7 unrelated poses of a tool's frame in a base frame.
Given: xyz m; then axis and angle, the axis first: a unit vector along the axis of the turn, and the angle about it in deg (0 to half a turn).
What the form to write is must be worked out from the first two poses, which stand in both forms.
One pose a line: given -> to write
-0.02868 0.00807 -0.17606 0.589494 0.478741 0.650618 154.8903 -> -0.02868 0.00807 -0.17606 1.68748 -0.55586 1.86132
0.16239 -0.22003 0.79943 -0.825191 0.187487 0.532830 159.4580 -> 0.16239 -0.22003 0.79943 -2.89796 1.16101 -0.28658
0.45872 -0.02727 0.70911 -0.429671 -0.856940 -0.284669 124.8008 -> 0.45872 -0.02727 0.70911 3.07326 -1.11021 2.25444
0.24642 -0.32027 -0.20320 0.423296 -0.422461 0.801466 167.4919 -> 0.24642 -0.32027 -0.20320 -1.10100 -0.86633 -2.86022
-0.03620 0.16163 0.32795 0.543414 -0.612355 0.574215 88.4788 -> -0.03620 0.16163 0.32795 0.52423 -1.15772 0.67256
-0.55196 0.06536 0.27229 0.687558 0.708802 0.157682 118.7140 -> -0.55196 0.06536 0.27229 2.09435 0.47928 1.32092
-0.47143 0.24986 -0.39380 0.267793 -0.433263 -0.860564 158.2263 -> -0.47143 0.24986 -0.39380 1.02270 0.28770 -2.53963
